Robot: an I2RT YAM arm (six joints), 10 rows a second.
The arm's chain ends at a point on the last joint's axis. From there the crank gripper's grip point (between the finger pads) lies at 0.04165 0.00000 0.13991 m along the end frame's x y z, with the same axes.
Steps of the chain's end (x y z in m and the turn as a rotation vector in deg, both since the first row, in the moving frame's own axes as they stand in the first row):
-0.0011 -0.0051 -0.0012 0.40 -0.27 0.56
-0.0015 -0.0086 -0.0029 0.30 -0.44 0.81
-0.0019 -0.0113 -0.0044 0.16 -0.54 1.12
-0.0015 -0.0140 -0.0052 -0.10 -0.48 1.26
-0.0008 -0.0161 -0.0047 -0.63 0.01 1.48
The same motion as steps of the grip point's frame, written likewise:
-0.0018 -0.0057 -0.0010 0.40 -0.27 0.56
-0.0026 -0.0088 -0.0026 0.30 -0.44 0.81
-0.0032 -0.0109 -0.0040 0.16 -0.54 1.12
-0.0027 -0.0129 -0.0049 -0.10 -0.48 1.26
-0.0008 -0.0135 -0.0047 -0.63 0.01 1.48

